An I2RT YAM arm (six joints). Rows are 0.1 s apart.
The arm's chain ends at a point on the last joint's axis. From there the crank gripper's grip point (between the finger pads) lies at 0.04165 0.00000 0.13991 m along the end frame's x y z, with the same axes.
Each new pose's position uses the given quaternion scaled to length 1; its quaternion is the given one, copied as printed.
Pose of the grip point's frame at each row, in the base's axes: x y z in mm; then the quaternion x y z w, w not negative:
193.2, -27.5, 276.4, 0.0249, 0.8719, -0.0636, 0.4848
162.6, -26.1, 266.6, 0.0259, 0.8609, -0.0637, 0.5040
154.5, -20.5, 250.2, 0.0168, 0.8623, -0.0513, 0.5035
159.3, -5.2, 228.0, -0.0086, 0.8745, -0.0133, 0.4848
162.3, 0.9, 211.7, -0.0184, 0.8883, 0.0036, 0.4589
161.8, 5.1, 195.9, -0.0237, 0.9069, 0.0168, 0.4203
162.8, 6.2, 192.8, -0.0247, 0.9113, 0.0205, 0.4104
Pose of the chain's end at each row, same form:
97.4, -7.8, 384.8, 0.0249, 0.8719, -0.0636, 0.4848
62.1, -6.3, 370.6, 0.0259, 0.8609, -0.0637, 0.5040
53.8, -4.8, 354.7, 0.0168, 0.8623, -0.0513, 0.5035
62.7, -1.9, 337.4, -0.0086, 0.8745, -0.0133, 0.4848
72.3, -1.1, 326.6, -0.0184, 0.8883, 0.0036, 0.4589
82.1, -0.7, 318.1, -0.0237, 0.9069, 0.0168, 0.4203
85.9, -0.7, 316.7, -0.0247, 0.9113, 0.0205, 0.4104

